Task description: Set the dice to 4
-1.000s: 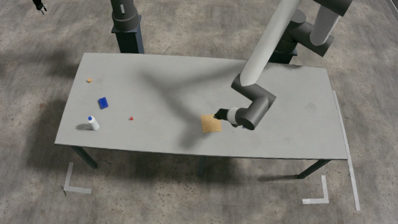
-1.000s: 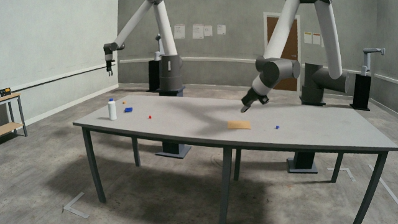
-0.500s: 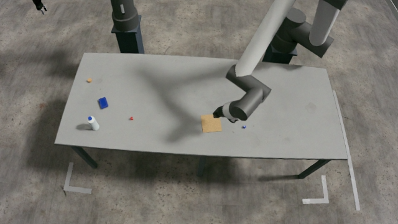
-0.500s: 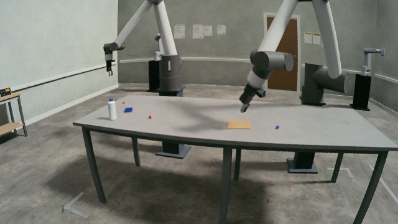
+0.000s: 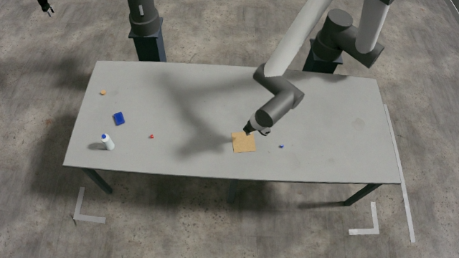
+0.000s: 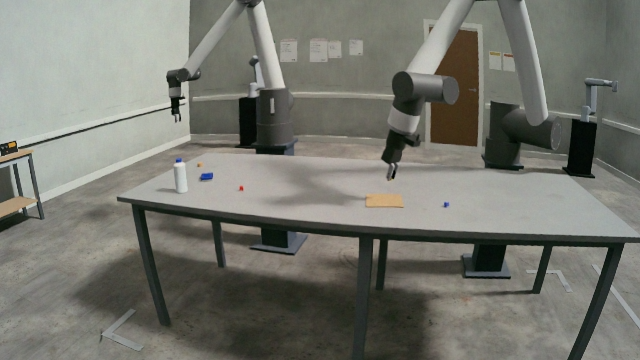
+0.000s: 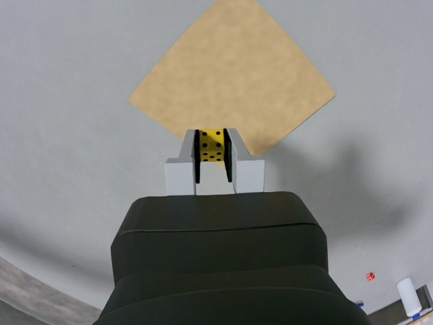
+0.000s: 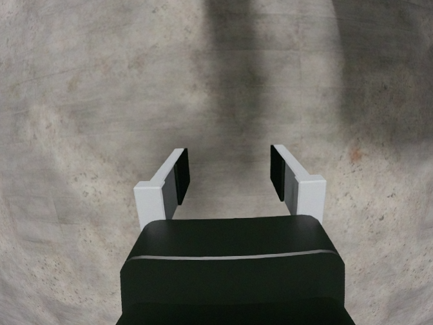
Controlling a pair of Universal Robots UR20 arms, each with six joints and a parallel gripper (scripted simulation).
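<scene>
The yellow die is 1 cm to the right of my left hand and 2 cm below it. Also, from my left hand: red die: 7 cm ahead, 60 cm to the right, 9 cm below; blue die: 1 cm ahead, 23 cm to the left, 9 cm below; tan mat: 2 cm ahead, 2 cm to the right, 10 cm below.
</scene>
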